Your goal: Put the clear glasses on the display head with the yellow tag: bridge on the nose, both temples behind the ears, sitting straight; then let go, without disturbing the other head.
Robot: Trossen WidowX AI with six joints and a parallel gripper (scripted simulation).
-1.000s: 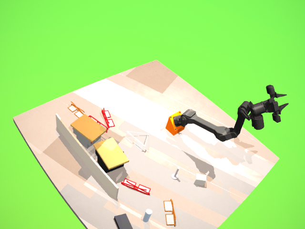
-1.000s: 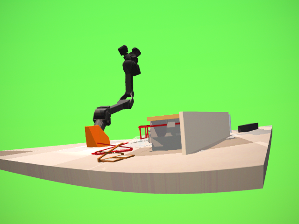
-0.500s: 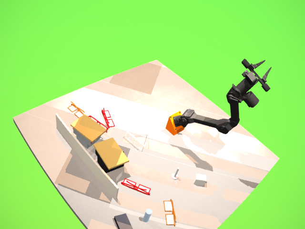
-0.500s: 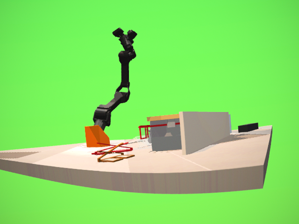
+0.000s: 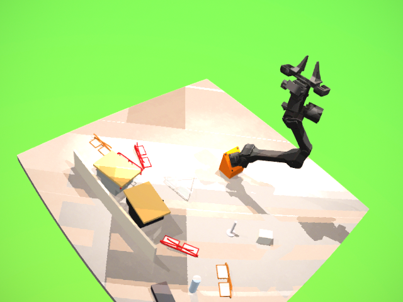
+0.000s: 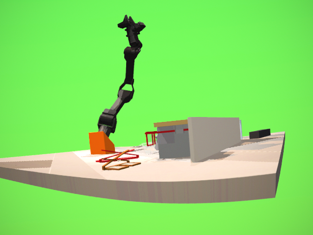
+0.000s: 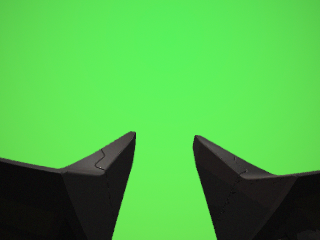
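Right now the peg is 19 cm ahead of my gripper tip, 8 cm to the left of it and 75 cm below it. The rest, counted from my gripper tip: grey display head (48 cm ahead, 37 cm to the right, 72 cm below); then black display head (45 cm ahead, 15 cm to the right, 72 cm below); then white cube (9 cm ahead, 18 cm to the left, 75 cm below).
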